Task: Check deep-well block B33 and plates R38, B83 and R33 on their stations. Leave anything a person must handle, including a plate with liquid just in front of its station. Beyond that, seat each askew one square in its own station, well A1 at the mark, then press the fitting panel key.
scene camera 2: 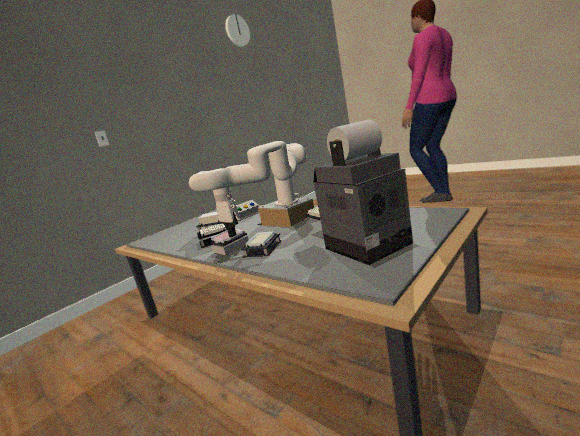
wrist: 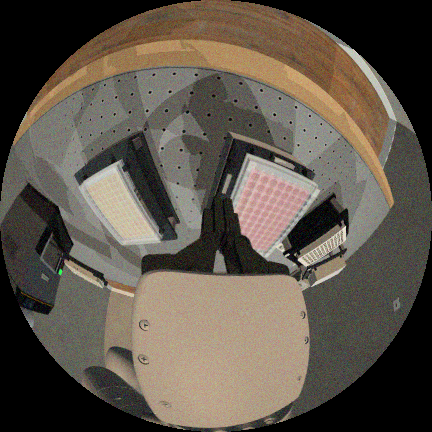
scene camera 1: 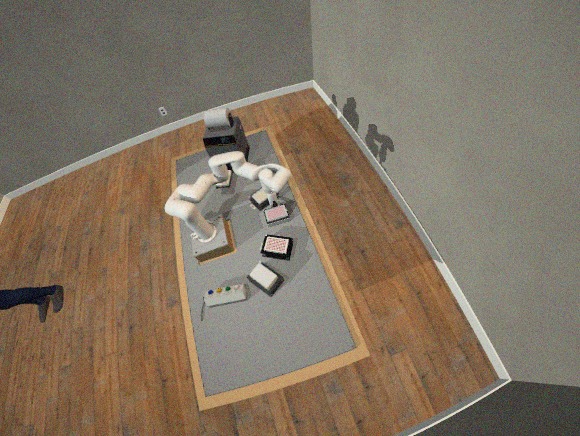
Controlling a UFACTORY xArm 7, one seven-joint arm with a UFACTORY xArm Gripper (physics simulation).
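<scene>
My gripper [scene camera 1: 273,204] [scene camera 2: 231,234] [wrist: 218,208] is shut and empty, its tips beside the left edge of a plate with pink wells [scene camera 1: 276,215] [scene camera 2: 220,237] [wrist: 275,205] on a dark station. In the wrist view, more bare station shows on this plate's far and left sides. Left of the tips, a plate with pale yellow wells [scene camera 1: 260,196] [scene camera 2: 263,240] [wrist: 120,205] lies on another station, with a wide dark strip on its right. A red-and-white plate [scene camera 1: 276,244] [wrist: 324,247] lies on a black station. A whitish block or plate [scene camera 1: 264,275] [wrist: 327,272] lies beyond it. Labels and A1 marks are unreadable.
A panel [scene camera 1: 226,296] [scene camera 2: 246,208] has blue, yellow, green and white keys. A dark machine [scene camera 1: 226,136] [scene camera 2: 365,210] [wrist: 30,240] carries a large roll [scene camera 1: 217,118] [scene camera 2: 357,140]. A low pale item [scene camera 1: 223,179] [wrist: 85,272] lies near it. A person [scene camera 1: 30,296] [scene camera 2: 432,67] stands away from the table.
</scene>
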